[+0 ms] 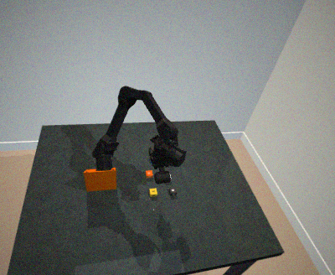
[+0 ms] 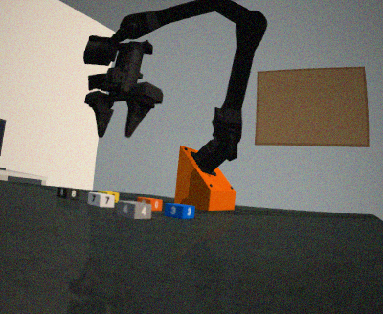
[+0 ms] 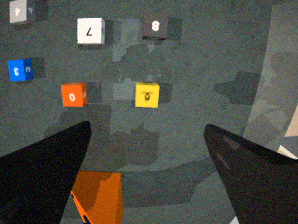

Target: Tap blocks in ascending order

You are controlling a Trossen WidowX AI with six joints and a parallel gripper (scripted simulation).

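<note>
Now: gripper tip 2 cm past the orange block, 10 cm to the right of it and 12 cm above it. Round my gripper tip: white block (7 cm ahead, 8 cm to the left, 12 cm below); then black block (9 cm ahead, 12 cm below); then yellow block (1 cm behind, 1 cm to the right, 12 cm below).
</note>
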